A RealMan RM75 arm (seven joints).
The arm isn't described. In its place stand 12 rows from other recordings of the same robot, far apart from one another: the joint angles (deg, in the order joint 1, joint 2, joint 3, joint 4, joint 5, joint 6, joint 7), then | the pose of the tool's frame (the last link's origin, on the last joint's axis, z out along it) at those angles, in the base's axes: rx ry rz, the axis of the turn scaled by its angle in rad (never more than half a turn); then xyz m.
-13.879, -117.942, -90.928, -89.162, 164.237, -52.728, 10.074 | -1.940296 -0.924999 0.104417 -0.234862 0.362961 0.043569
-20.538, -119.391, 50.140, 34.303, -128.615, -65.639, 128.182 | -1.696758 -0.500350 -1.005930 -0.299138 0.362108 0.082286
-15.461, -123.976, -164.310, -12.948, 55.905, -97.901, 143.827 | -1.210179 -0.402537 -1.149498 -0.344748 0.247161 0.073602
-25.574, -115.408, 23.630, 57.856, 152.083, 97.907, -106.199 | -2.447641 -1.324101 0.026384 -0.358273 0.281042 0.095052
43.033, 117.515, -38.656, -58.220, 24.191, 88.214, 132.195 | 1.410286 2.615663 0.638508 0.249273 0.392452 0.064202
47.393, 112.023, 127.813, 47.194, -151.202, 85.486, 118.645 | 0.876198 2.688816 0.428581 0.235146 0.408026 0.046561
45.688, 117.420, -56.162, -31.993, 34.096, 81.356, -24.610 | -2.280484 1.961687 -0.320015 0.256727 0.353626 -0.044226
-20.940, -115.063, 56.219, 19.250, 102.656, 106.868, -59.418 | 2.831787 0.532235 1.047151 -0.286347 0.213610 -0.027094
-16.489, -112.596, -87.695, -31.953, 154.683, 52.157, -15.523 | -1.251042 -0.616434 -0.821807 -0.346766 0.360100 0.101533
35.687, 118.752, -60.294, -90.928, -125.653, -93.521, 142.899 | -2.662758 0.780357 0.264383 0.102830 0.361649 0.077672
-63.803, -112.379, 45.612, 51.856, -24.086, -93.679, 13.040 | -2.248157 -1.595646 0.136566 -0.113135 0.447300 0.067503
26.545, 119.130, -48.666, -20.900, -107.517, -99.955, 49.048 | -2.899891 0.194226 1.005406 0.261677 0.252531 -0.049337
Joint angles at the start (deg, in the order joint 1, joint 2, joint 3, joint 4, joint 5, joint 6, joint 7):
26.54, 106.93, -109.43, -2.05, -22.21, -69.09, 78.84
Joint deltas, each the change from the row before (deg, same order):
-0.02, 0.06, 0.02, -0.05, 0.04, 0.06, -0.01
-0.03, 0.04, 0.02, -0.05, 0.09, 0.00, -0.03
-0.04, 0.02, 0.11, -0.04, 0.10, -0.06, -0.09
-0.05, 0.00, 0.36, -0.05, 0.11, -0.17, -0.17
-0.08, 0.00, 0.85, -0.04, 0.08, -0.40, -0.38
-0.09, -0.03, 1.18, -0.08, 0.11, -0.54, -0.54
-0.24, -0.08, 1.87, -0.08, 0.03, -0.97, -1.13
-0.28, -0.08, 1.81, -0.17, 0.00, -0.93, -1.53
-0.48, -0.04, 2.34, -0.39, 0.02, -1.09, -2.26
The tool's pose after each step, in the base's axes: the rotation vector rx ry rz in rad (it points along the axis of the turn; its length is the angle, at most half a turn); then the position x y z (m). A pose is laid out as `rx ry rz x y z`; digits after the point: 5 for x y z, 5 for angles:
-2.08027 1.38750 0.81618 0.36574 0.30494 0.00230
-2.07898 1.38722 0.81871 0.36551 0.30498 0.00212
-2.07688 1.38536 0.82281 0.36528 0.30510 0.00231
-2.07221 1.38079 0.83182 0.36482 0.30560 0.00316
-2.06353 1.37073 0.84945 0.36392 0.30652 0.00494
-2.05165 1.35519 0.87330 0.36265 0.30802 0.00770
-2.03610 1.32560 0.90619 0.36130 0.30937 0.01228
-2.02439 1.28705 0.93381 0.35999 0.31049 0.01681
-2.00833 1.23158 0.96569 0.35844 0.31153 0.02240

